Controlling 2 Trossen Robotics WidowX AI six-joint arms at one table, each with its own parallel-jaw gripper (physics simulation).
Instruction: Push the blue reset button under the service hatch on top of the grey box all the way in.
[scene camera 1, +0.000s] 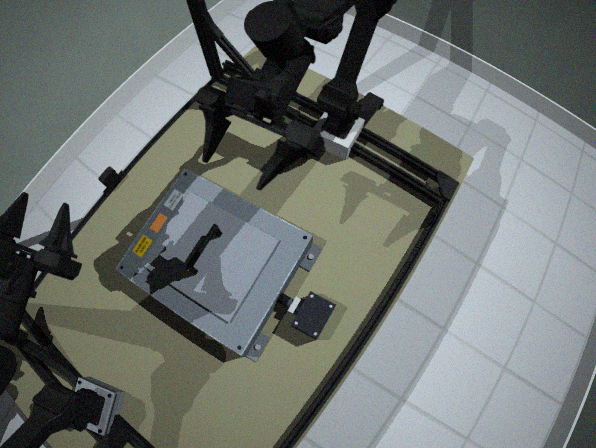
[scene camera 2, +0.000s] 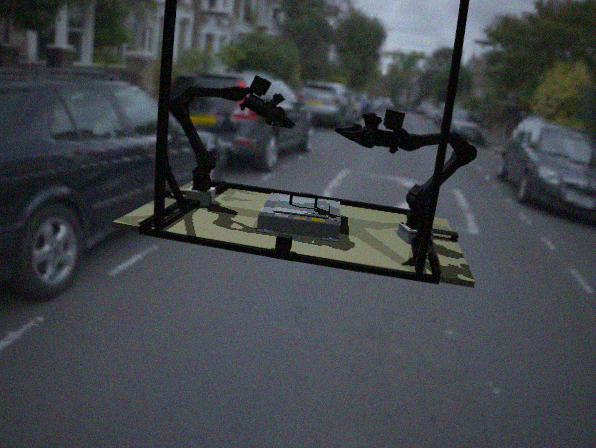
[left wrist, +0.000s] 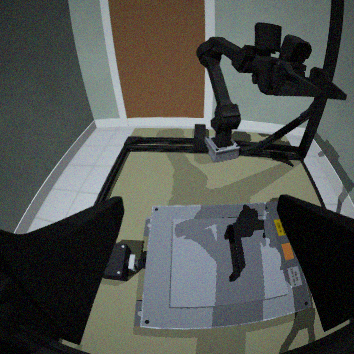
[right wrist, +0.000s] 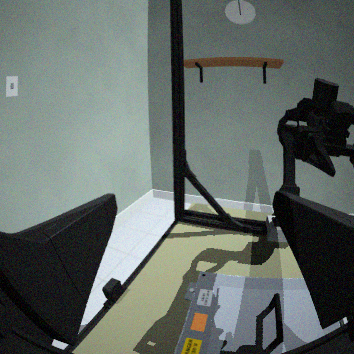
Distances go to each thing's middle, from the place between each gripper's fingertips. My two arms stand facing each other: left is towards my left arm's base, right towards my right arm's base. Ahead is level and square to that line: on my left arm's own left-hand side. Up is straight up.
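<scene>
The service hatch (scene camera 1: 212, 256) is 130 mm ahead of my right hand and 120 mm to the left of it, and it is also 300 mm below that hand.
As for my left hand, it is 270 mm above the hatch, 90 mm to the left of it and 70 mm past it.
</scene>
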